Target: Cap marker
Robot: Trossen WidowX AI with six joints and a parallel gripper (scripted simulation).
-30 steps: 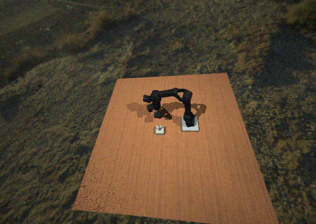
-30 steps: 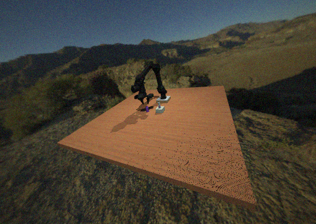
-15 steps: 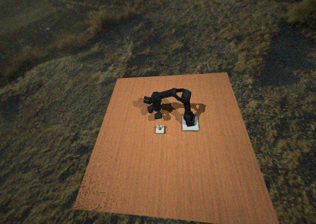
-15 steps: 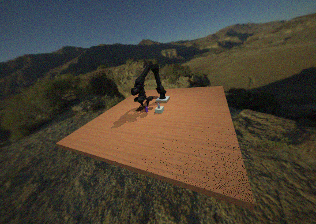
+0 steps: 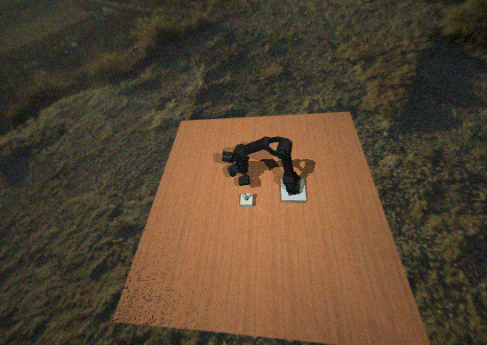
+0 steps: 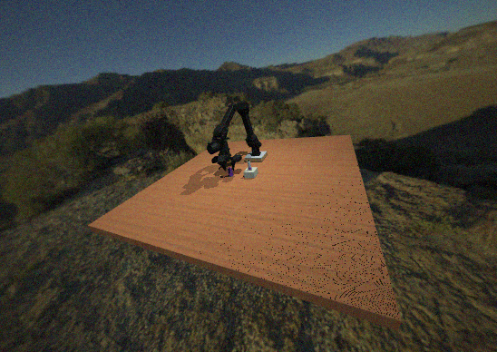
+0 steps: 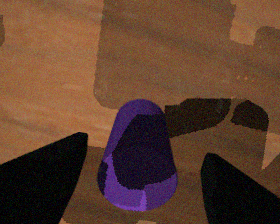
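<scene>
My gripper tip is now 10 mm above the purple cap. From my gripper tip the other things lie so: holder block (140 mm to the left, 20 mm below, 10 mm ahead).
</scene>
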